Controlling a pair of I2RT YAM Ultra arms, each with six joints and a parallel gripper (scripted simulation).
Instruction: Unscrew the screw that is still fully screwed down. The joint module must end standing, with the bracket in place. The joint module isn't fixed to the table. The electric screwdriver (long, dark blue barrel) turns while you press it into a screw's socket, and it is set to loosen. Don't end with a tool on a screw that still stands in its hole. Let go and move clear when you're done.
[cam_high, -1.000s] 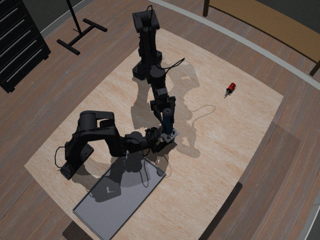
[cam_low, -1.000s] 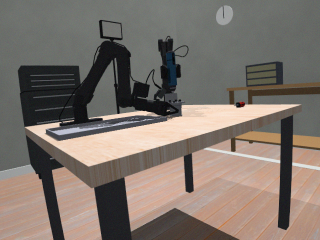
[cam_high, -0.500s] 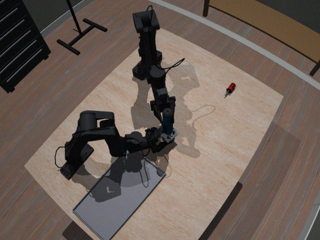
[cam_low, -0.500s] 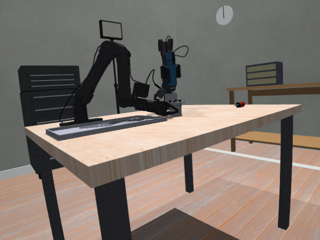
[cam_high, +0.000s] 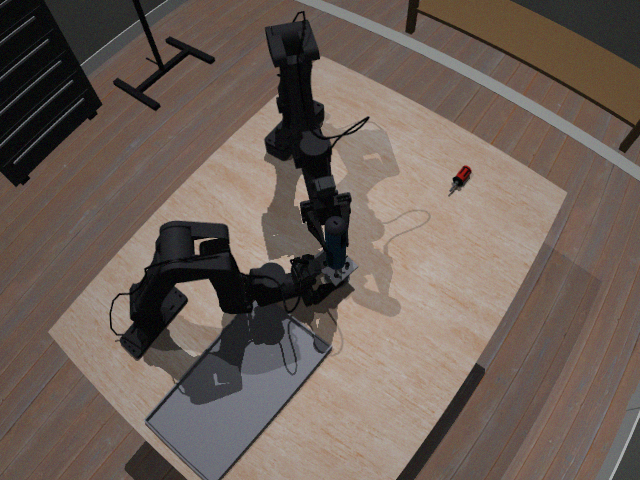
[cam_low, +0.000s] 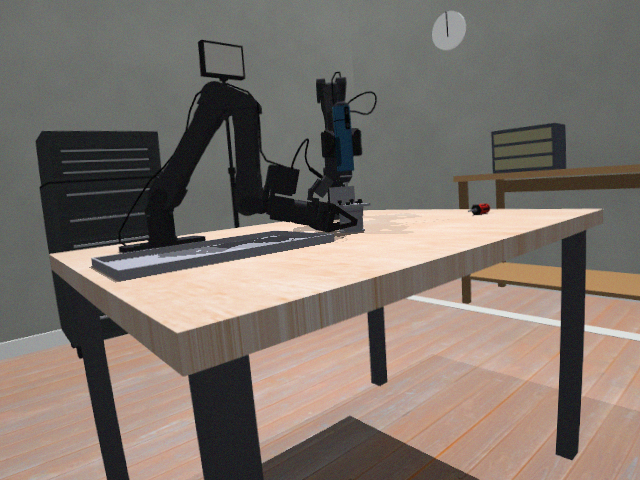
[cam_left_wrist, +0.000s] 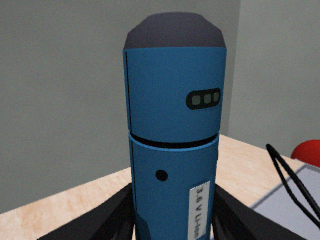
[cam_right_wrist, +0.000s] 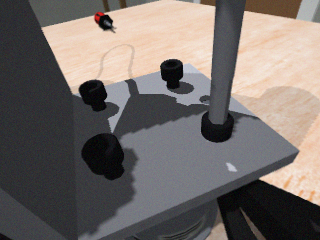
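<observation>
The grey bracket lies 5 cm above my right hand. The rest, counted from my right hand: shallow grey tray: 5 cm behind, 35 cm to the right, 2 cm below; small red-handled screwdriver: 15 cm ahead, 41 cm to the left, 1 cm below.
</observation>
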